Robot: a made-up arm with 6 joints.
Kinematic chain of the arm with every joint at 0, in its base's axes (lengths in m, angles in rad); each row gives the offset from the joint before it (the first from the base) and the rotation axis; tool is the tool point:
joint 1: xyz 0 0 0.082 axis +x
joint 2: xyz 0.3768 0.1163 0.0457 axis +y
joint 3: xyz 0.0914 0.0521 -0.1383 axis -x
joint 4: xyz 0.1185 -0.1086 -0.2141 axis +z
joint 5: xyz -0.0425 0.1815 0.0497 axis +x
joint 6: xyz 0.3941 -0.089 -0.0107 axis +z
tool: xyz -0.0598 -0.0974 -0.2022
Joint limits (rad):
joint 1: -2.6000..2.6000
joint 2: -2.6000..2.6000
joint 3: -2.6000..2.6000
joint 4: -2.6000..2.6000
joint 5: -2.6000..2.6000
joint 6: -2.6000..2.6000
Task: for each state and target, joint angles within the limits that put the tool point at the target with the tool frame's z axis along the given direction. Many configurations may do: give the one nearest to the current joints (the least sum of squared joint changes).
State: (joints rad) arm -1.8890 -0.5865 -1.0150 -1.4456 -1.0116 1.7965
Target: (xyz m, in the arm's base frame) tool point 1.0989 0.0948 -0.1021 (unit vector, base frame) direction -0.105 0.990 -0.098
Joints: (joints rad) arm -2.0125 -1.4744 -1.3143 -1.4591 -1.1886 1.5429
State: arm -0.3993 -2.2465 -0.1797 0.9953 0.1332 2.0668
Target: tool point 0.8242 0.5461 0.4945 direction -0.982 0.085 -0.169
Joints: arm -0.2216 -2.0686 0.2570 1.2296 0.3696 2.0737
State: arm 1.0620 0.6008 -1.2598 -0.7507 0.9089 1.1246
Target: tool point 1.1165 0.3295 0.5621 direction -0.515 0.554 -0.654
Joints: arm 1.4225 -0.0922 -1.1632 -0.6392 1.2838 0.7767
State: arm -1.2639 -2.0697 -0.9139 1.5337 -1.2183 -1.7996
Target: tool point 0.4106 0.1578 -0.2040 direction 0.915 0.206 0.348
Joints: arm -1.6636 -2.5651 -0.8517 2.3935 -1.7202 -1.2802
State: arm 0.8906 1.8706 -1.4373 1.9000 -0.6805 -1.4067
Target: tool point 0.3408 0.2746 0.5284 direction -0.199 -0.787 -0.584
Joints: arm 0.9178 1.7209 -1.6757 2.0948 -0.2778 -1.5922
